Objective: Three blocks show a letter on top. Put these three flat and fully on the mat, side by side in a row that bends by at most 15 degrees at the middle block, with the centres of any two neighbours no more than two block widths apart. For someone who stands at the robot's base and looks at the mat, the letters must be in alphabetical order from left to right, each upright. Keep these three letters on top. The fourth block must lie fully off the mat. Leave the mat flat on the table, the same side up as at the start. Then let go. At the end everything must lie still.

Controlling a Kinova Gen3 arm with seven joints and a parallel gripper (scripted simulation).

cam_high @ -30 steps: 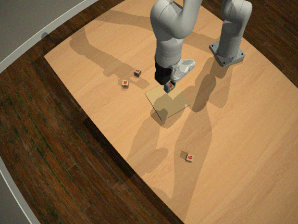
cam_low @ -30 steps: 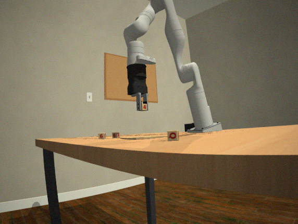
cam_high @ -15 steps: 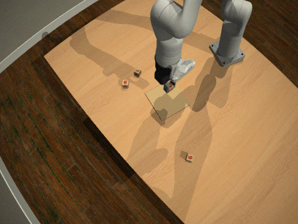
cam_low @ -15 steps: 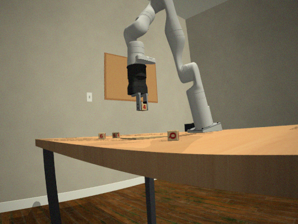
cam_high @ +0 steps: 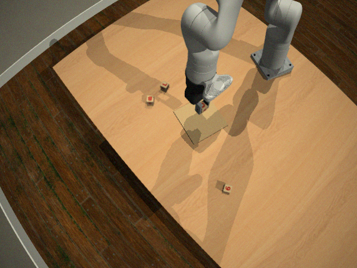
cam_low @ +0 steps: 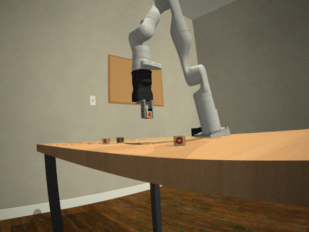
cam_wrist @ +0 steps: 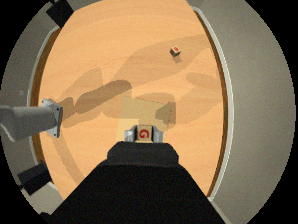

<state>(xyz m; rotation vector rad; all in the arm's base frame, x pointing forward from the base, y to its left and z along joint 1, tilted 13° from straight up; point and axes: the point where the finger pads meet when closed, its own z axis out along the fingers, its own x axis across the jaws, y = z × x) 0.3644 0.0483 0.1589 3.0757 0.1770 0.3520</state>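
Now: the tan mat 110 mm below my hand. The rest, counted from my hand: block marked B: 150 mm to the right, 110 mm ahead, 90 mm below.
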